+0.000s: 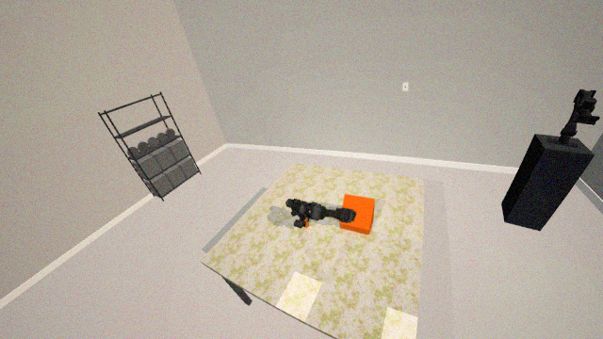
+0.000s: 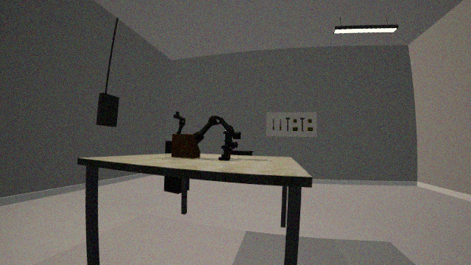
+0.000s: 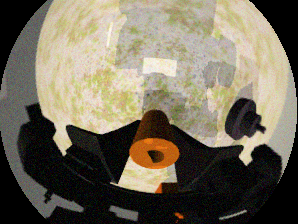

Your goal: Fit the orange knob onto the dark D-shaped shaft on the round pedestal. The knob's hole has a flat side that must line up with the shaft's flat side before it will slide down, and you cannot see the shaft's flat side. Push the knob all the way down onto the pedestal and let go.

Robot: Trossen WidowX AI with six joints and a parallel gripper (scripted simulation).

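Right now the dark pedestal is 17 cm to the right of my gripper tip, 5 cm ahead of it and 2 cm above it. From my gripper tip the other things lie so: orange knob (2 cm above).
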